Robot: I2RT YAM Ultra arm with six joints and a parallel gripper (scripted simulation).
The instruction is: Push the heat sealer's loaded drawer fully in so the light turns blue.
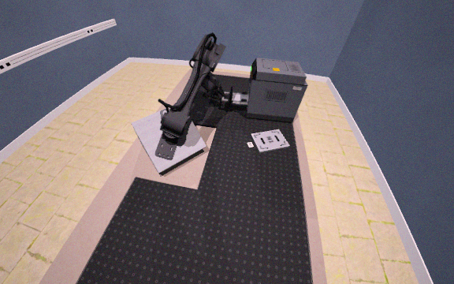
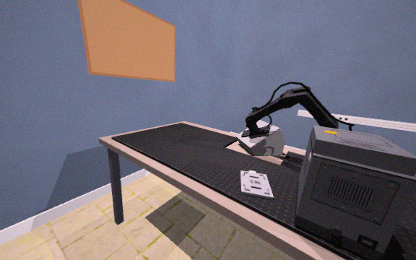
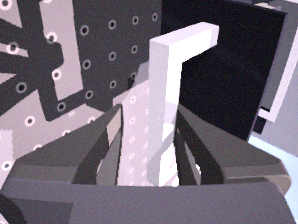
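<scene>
The sealer drawer is 11 cm ahead of my hand and 1 cm to the right of it. From my hand the other things lie so: white tag: 30 cm to the right, 15 cm ahead, 7 cm below.
</scene>
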